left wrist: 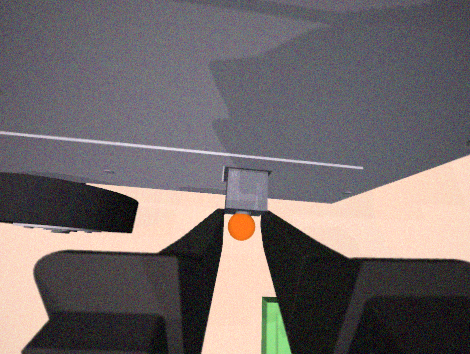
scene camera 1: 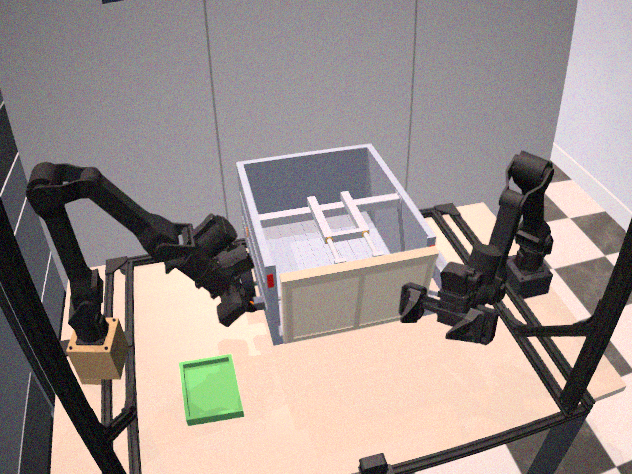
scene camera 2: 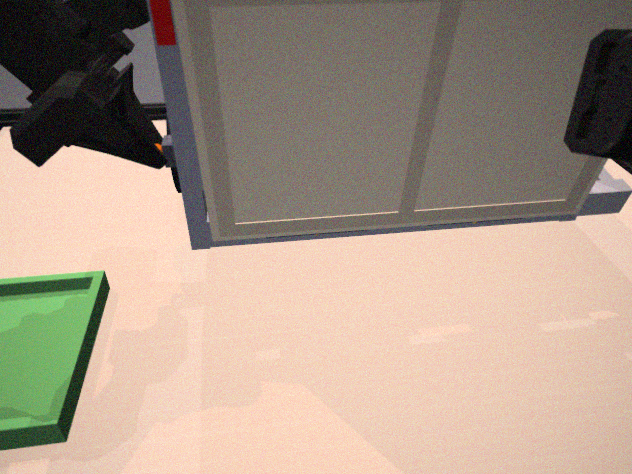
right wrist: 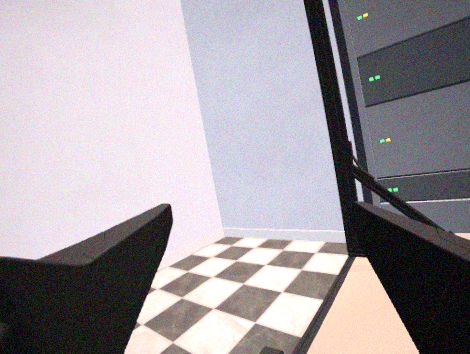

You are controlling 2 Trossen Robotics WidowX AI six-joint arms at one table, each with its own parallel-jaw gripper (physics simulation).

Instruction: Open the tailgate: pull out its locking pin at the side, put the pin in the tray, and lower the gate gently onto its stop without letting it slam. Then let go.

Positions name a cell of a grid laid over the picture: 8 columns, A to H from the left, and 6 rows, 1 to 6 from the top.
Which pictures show my left gripper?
The left wrist view, scene camera 1 and scene camera 2 only.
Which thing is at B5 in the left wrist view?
My left gripper.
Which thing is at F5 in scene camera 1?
My right gripper.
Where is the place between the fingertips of my left gripper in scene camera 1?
At D4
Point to a beige tailgate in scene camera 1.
E4
